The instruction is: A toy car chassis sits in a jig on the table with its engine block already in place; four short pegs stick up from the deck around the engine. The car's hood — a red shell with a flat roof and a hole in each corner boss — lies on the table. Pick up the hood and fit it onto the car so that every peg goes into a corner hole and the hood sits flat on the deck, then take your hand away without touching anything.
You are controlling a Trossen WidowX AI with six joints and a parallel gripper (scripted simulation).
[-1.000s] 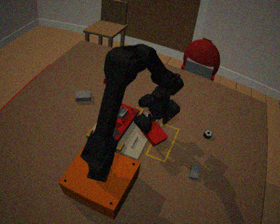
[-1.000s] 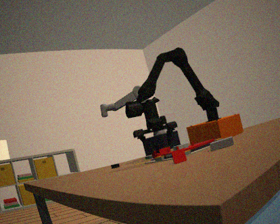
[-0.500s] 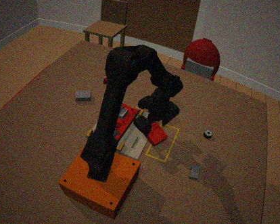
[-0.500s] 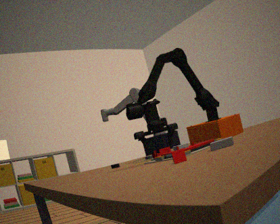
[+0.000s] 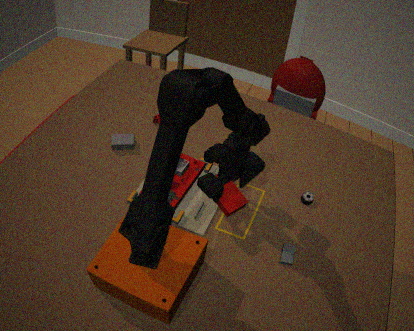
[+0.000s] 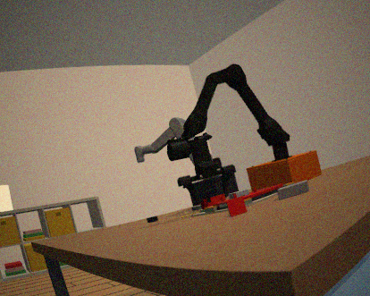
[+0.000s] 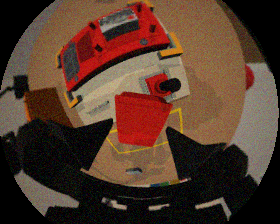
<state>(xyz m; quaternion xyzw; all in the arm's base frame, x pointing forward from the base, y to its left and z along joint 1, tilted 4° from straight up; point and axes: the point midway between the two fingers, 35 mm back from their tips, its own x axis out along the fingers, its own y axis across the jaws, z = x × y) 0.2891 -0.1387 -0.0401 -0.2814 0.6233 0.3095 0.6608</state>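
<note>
My gripper tip is now right at the red hood. Also, from my gripper tip: grey engine block (15 cm to the left, 6 cm ahead); then small black-and-white ring (24 cm to the right, 6 cm ahead, 2 cm below).
</note>
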